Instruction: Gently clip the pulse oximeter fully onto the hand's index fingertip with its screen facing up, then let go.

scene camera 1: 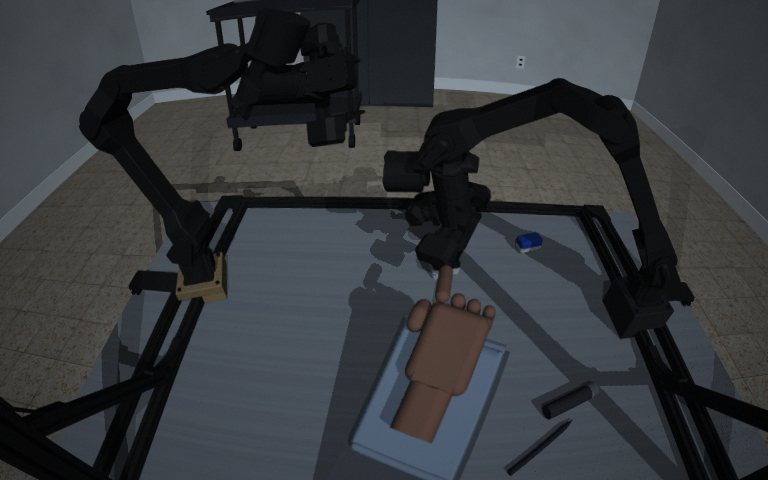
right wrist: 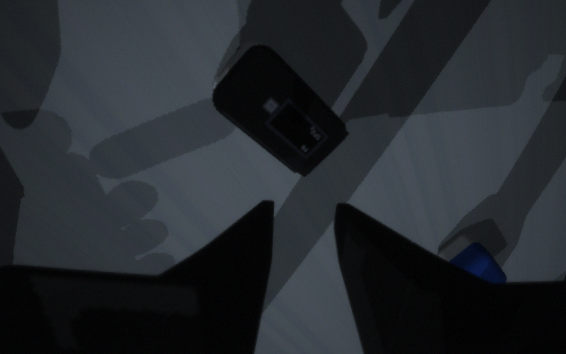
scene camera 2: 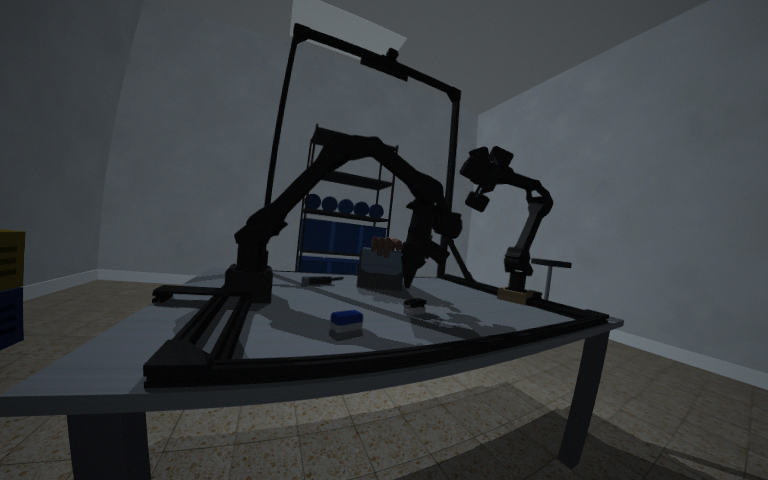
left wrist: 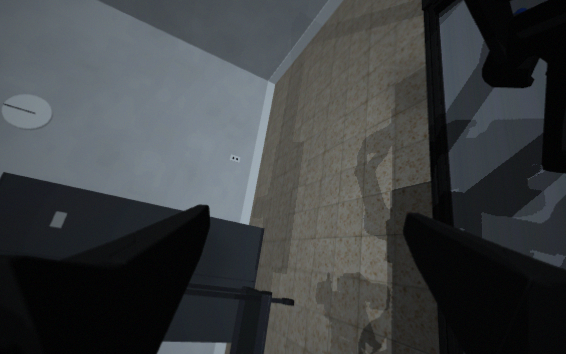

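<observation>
The black and white pulse oximeter (scene camera 1: 454, 271) (scene camera 2: 415, 306) (right wrist: 280, 107) rests on the table with its screen facing up; in scene camera 1 the right gripper and the index finger partly hide it. The brown hand (scene camera 1: 447, 348) (scene camera 2: 386, 245) lies on a pale blue block (scene camera 1: 481, 404) (scene camera 2: 380, 278), its index finger (scene camera 1: 444, 283) extended over the table near the oximeter. My right gripper (scene camera 2: 408, 283) (right wrist: 304, 213) is above the oximeter, pointing down, its fingers partly open with a narrow, empty gap. My left gripper (left wrist: 307, 218) is wide open and empty, raised at the back, far from the oximeter.
A blue and white block (scene camera 1: 529, 241) (scene camera 2: 346, 322) (right wrist: 477, 262) lies at the back right in scene camera 1. A dark cylinder (scene camera 1: 569, 400) and a dark pen-like stick (scene camera 1: 538, 447) lie right of the pale blue block. A black frame rail (scene camera 1: 334, 202) borders the table's back.
</observation>
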